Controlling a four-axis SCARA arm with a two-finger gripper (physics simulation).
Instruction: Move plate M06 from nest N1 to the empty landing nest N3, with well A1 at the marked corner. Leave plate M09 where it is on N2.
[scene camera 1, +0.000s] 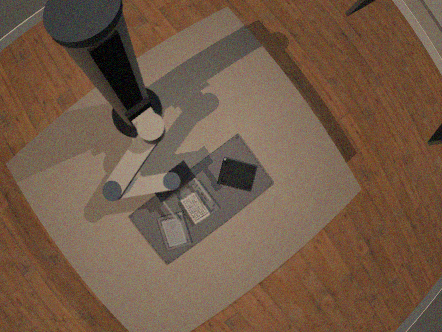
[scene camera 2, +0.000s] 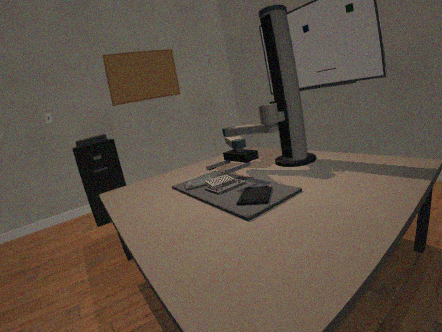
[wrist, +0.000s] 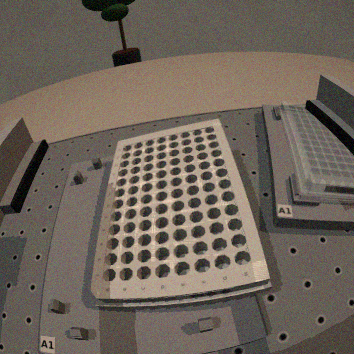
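A white plate with many round wells (scene camera 1: 195, 208) (scene camera 2: 221, 180) (wrist: 175, 205) sits on the middle grey nest (wrist: 65, 240), off to its right side in the wrist view. Pins and the A1 label show on the bare left and near parts. A clear plate (scene camera 1: 173, 233) (wrist: 320, 150) sits on another grey nest (wrist: 280, 185) marked A1. A black nest (scene camera 1: 237, 174) (scene camera 2: 255, 195) at the other end of the board shows no plate. No M or N labels are readable. My gripper (scene camera 1: 196, 209) (scene camera 2: 218, 169) (wrist: 179, 99) is open above the white plate, one finger to each side, holding nothing.
The nests stand on a grey perforated board (scene camera 1: 165, 255) (scene camera 2: 250, 215) (wrist: 305, 260) on the beige table (scene camera 1: 280, 125) (scene camera 2: 275, 260). The arm's column (scene camera 1: 117, 65) (scene camera 2: 290, 85) stands behind the board. The clear plate's nest is close beside the right finger in the wrist view.
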